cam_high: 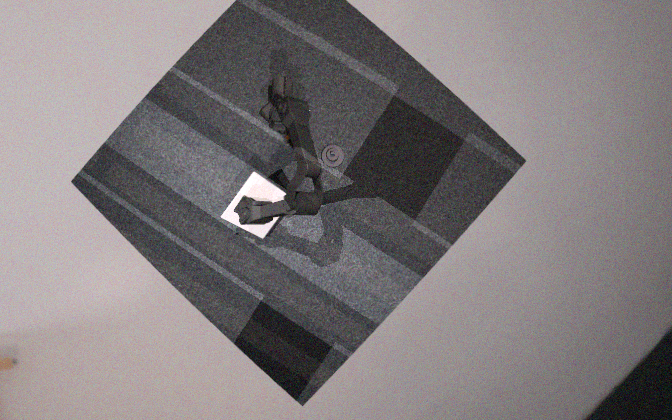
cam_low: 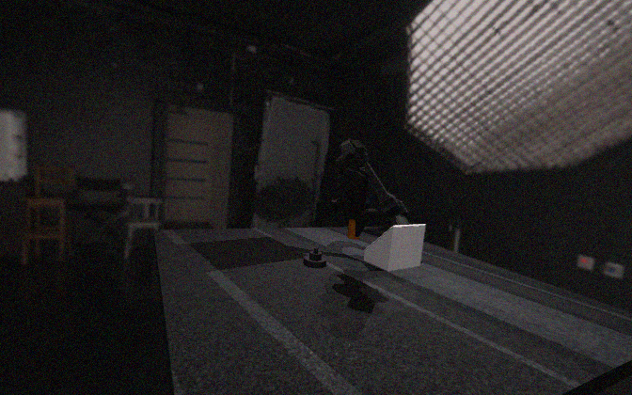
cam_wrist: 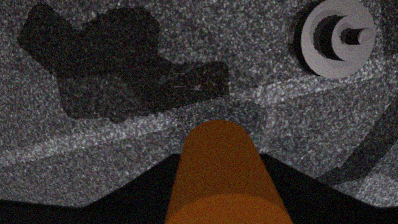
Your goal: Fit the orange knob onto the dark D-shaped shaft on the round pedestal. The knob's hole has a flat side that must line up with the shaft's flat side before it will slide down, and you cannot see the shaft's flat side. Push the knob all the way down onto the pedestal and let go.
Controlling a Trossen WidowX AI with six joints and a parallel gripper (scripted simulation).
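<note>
Right now the dark pedestal base is 140 mm to the right of my gripper tip, 110 mm below it and 40 mm ahead of it. Also, from my gripper tip: orange knob 20 mm above.
</note>
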